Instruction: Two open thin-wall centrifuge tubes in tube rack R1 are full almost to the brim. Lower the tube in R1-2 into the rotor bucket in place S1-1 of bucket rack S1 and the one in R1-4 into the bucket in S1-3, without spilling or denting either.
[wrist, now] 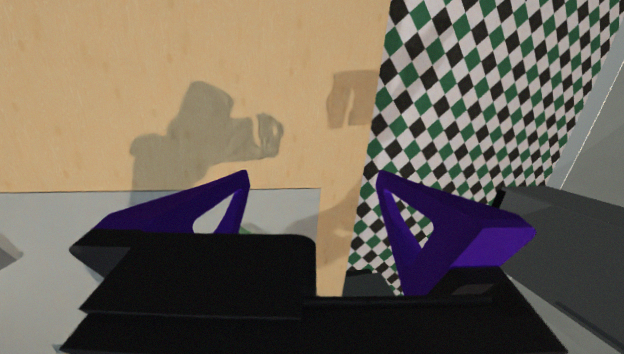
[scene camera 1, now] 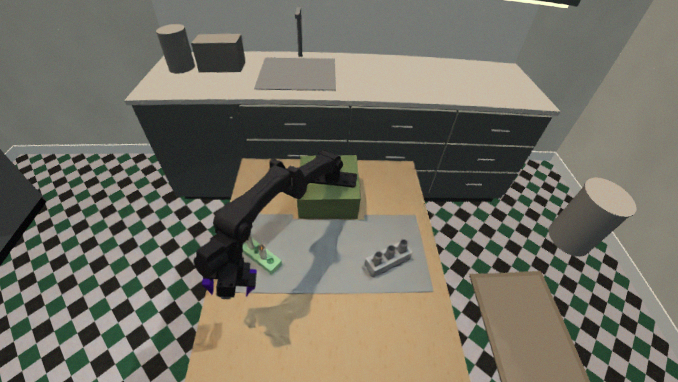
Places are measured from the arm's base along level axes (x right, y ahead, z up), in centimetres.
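Pixels of known places: gripper, between the fingertips: (wrist: 312,177); arm's base, origin of its link: (scene camera 1: 332,178).
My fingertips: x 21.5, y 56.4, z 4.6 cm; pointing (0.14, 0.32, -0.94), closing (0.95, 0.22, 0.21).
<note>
Ahead of a thing's pixels: the offset from my fingertips to its top centre. "spot": to the spot under its first point. Level surfaces: height alone.
The green tube rack R1 {spot: dx -7.3, dy -18.7, dz -14.7 cm} (scene camera 1: 276,266) stands at the left of the mat, partly hidden by the arm. One tube {dx -1.9, dy -21.5, dz -7.5 cm} (scene camera 1: 262,251) with an orange-brown top stands in it. A second, paler tube {dx +4.3, dy -24.9, dz -7.5 cm} (scene camera 1: 251,243) stands farther back, partly covered by the arm. Their place numbers and fill levels cannot be read. The pale grey bucket rack S1 {dx -47.2, dy -28.7, dz -12.4 cm} (scene camera 1: 388,263) stands at the right of the mat with three grey buckets {dx -42.8, dy -25.5, dz -7.7 cm} (scene camera 1: 377,258) {dx -47.2, dy -28.7, dz -7.7 cm} (scene camera 1: 390,251) {dx -51.7, dy -32.0, dz -7.7 cm} (scene camera 1: 403,245). My gripper (scene camera 1: 229,292) (wrist: 312,177) is open and empty, above the table's left edge, to the front left of R1. A green sliver shows behind the left finger in the wrist view.
The blue-grey mat {dz -17.0 cm} (scene camera 1: 350,282) (wrist: 50,210) lies on the wooden table {dz -17.3 cm} (scene camera 1: 390,330) (wrist: 75,75). The arm's base stands on a green block (scene camera 1: 328,207) at the back. A counter (scene camera 1: 425,82) is behind the table. The checkered floor (wrist: 475,75) borders the table's edge.
</note>
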